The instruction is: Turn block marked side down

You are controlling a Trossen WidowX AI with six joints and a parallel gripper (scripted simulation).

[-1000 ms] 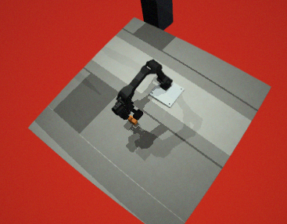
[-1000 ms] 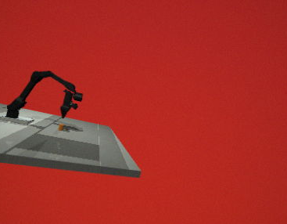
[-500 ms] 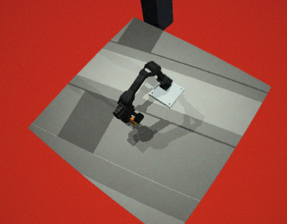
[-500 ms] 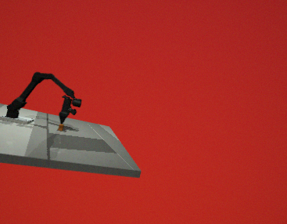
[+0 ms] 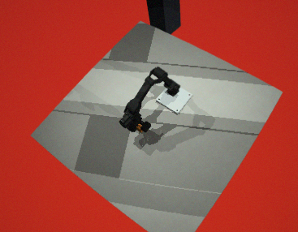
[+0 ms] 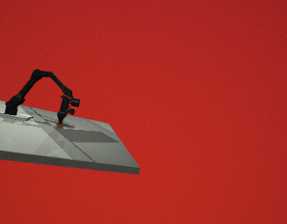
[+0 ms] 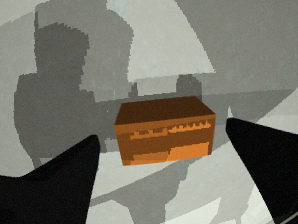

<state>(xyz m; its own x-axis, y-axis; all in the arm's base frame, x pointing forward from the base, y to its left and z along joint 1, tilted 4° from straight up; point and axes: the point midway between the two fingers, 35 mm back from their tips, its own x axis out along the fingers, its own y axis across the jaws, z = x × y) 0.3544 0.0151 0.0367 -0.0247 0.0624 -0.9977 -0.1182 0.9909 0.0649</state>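
My gripper tip is now 1 cm past the orange block and 1 cm above it.
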